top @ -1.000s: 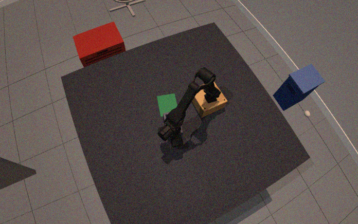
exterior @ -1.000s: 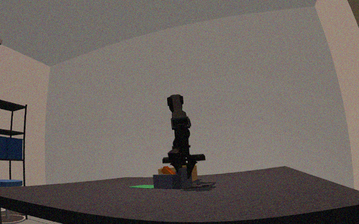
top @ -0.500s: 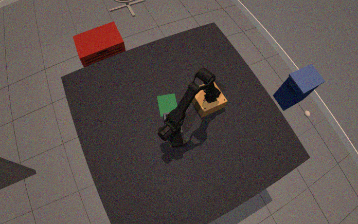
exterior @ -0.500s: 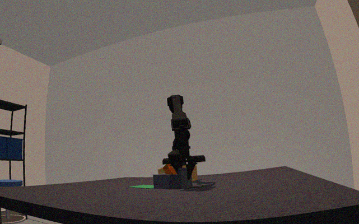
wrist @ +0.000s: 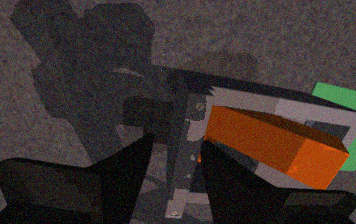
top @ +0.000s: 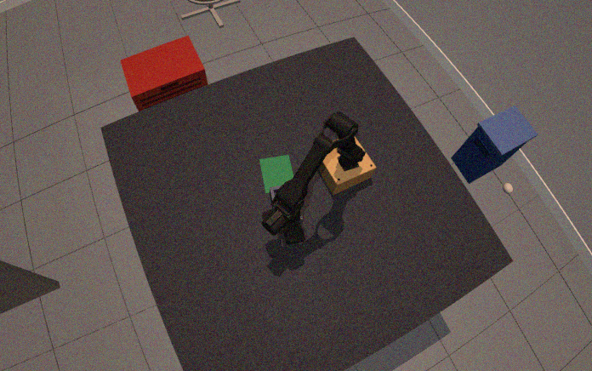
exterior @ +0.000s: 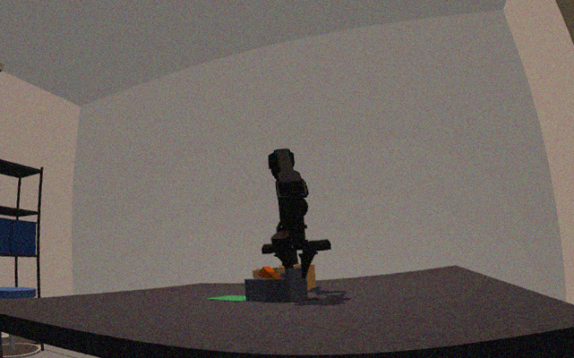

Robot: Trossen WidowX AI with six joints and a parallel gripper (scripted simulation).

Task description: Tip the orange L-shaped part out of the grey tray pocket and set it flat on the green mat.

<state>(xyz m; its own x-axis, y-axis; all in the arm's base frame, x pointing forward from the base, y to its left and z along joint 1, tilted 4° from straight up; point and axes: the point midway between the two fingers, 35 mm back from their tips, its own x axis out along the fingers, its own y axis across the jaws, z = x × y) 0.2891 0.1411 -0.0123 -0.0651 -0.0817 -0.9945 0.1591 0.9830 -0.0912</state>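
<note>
My gripper tip is 5 cm to the left of the orange L-shaped part, 2 cm above it and 1 cm past it.
</note>
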